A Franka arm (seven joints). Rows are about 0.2 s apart.
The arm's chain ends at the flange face. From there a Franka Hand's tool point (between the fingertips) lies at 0.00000 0.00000 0.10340 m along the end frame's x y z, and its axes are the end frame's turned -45 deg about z.
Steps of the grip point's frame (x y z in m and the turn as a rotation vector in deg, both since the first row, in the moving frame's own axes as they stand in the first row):
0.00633, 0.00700, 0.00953, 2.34, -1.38, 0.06
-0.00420, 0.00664, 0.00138, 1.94, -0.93, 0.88
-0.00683, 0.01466, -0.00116, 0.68, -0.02, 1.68
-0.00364, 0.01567, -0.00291, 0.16, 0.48, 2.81
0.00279, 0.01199, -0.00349, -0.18, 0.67, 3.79
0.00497, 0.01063, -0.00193, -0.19, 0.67, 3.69
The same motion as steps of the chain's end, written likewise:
0.01417, 0.00170, 0.00965, 0.68, -2.63, 0.06
0.00538, 0.00898, 0.00145, 0.71, -2.03, 0.88
0.00642, 0.01605, -0.00115, 0.47, -0.49, 1.68
0.00808, 0.01446, -0.00291, 0.45, 0.23, 2.81
0.00935, 0.00709, -0.00348, 0.35, 0.60, 3.79
0.00991, 0.00458, -0.00192, 0.34, 0.61, 3.69

